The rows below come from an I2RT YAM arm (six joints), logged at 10 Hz.
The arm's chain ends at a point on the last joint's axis. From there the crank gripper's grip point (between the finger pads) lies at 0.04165 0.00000 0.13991 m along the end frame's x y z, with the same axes.
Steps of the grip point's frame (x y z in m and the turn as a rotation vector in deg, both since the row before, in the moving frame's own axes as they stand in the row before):
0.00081 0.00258 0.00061 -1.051 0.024 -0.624
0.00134 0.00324 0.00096 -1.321 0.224 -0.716
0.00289 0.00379 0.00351 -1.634 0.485 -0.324
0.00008 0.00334 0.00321 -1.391 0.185 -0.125
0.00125 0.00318 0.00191 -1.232 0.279 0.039
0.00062 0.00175 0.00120 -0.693 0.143 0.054
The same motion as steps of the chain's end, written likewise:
0.00074 0.00047 0.00065 -1.051 0.024 -0.624
0.00078 0.00054 0.00116 -1.321 0.224 -0.716
0.00170 0.00004 0.00392 -1.634 0.485 -0.324
-0.00038 0.00004 0.00339 -1.391 0.185 -0.125
0.00057 0.00015 0.00215 -1.232 0.279 0.039
0.00027 0.00002 0.00131 -0.693 0.143 0.054

